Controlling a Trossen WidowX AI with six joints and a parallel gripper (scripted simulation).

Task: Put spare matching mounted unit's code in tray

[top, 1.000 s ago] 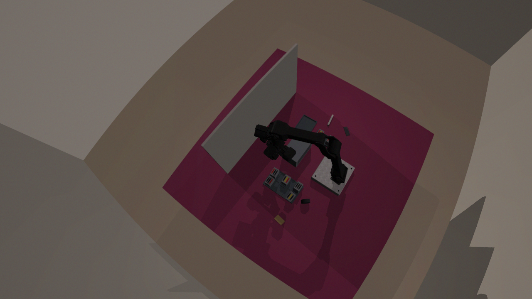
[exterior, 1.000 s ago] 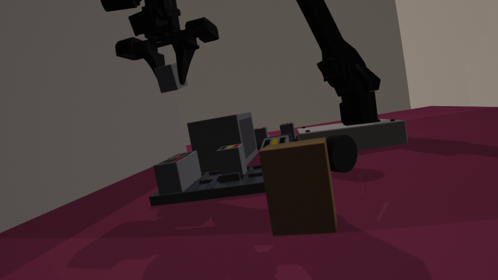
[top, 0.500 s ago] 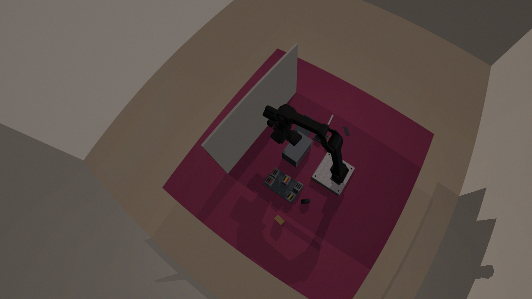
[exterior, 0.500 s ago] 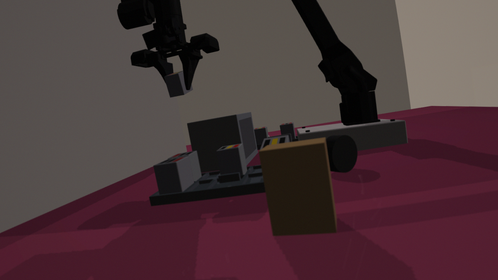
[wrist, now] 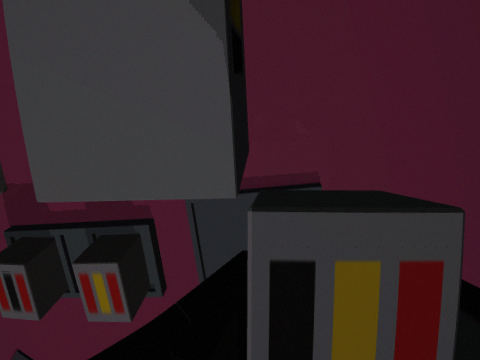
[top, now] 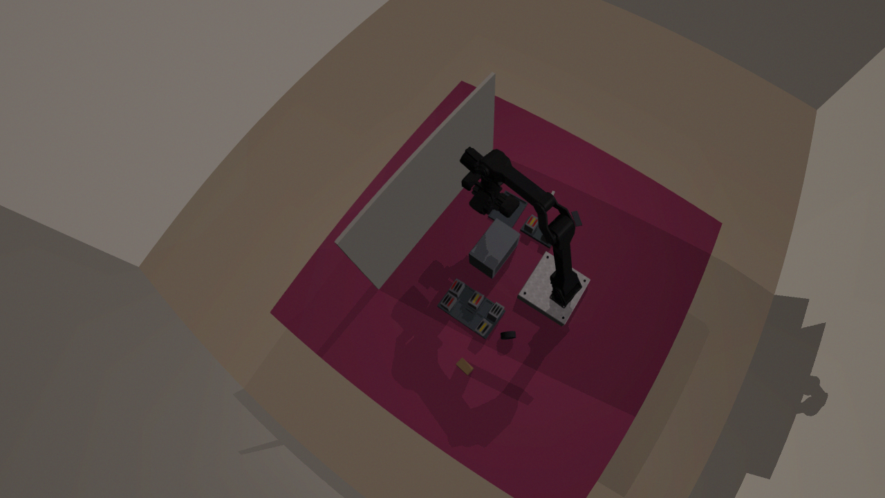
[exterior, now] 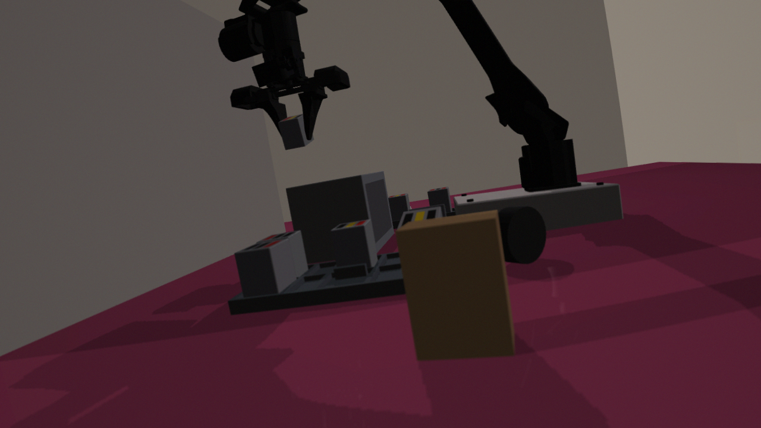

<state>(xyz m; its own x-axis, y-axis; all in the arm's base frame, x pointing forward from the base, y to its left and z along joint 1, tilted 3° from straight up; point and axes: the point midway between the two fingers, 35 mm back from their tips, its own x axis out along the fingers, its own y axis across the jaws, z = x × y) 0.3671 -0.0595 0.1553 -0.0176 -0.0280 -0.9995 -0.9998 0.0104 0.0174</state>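
The dark tray lies 20 mm behind my gripper tip, 100 mm to the right of it and 170 mm below it. Round my gripper tip: grey wall panel 170 mm ahead, 80 mm to the left, 60 mm above; then mounted unit 80 mm behind, 80 mm to the left, 120 mm below; then grey spare 30 mm above.
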